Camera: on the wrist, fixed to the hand. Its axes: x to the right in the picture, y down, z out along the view.
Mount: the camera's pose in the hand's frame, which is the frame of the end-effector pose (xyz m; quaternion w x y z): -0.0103 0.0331 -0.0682 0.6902 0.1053 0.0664 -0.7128
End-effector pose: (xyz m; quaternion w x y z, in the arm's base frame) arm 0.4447 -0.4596 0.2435 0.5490 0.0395 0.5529 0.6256
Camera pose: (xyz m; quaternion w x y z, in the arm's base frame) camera 0.3827 -0.5043 0.2473 0.7840 -0.3506 0.5121 -0.0151
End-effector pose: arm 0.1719 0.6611 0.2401 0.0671 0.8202 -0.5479 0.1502
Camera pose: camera 0.1260 0.6760 0.2995 0.1034 0.9538 0.2268 0.1680
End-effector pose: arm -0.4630 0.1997 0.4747 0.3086 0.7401 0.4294 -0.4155
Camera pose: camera -0.4125 0.2367 0.5187 0.1896 -0.2648 -0.8007 0.5028
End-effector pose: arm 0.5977 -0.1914 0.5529 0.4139 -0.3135 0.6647 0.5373
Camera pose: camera 0.5594 -0.2506 0.5826 0.6575 -0.6822 0.3194 -0.0150
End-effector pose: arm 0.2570 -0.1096 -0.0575 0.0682 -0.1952 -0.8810 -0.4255
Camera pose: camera 0.2766 -0.1469 0.0064 0.1772 -0.5287 0.7875 0.2625
